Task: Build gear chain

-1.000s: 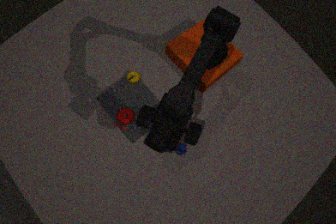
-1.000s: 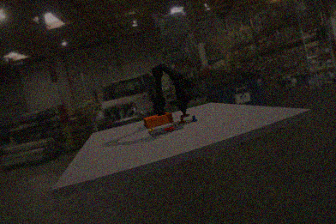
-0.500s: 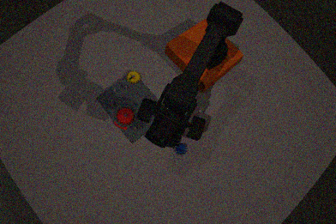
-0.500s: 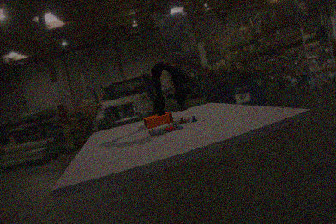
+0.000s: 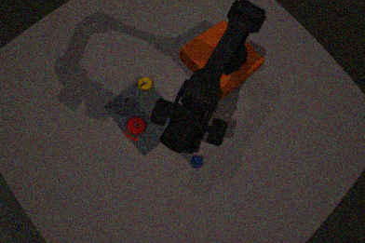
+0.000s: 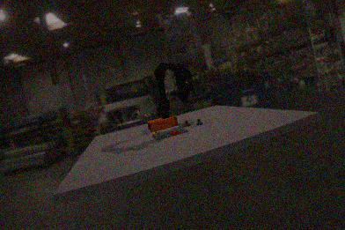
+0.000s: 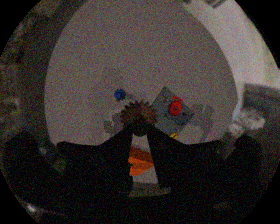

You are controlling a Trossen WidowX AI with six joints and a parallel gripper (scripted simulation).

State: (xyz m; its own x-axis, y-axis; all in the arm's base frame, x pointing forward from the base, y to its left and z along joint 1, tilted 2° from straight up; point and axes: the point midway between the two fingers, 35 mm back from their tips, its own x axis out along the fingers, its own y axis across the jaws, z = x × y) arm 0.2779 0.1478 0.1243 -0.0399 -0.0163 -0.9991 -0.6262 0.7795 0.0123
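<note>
My gripper tip is 2 cm past the blue gear, 7 cm to the right of it and 15 cm above it. Round my gripper tip: brown gear (1 cm below); then orange gear (7 cm behind, 1 cm to the right, 15 cm below); then red gear (9 cm ahead, 13 cm to the right, 15 cm below).
</note>
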